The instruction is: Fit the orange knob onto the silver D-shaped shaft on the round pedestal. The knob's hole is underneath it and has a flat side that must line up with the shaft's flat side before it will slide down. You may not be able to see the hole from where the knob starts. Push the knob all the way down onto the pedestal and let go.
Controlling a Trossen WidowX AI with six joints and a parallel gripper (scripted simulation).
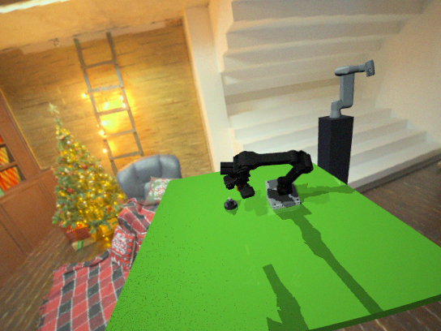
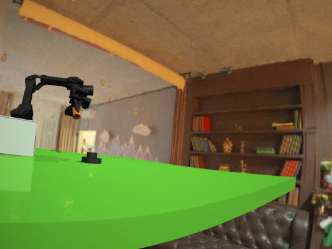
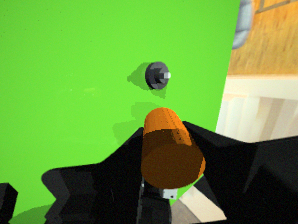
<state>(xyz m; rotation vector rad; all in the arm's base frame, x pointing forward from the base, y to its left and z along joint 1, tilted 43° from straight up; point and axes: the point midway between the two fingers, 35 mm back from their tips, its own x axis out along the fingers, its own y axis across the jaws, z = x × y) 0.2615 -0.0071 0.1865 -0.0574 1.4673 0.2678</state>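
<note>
Right now my gripper tip is 20 mm to the right of the orange knob and 30 mm below it. From my gripper tip the other things lie so: dark round pedestal: 70 mm ahead, 150 mm to the right, 170 mm below.
</note>
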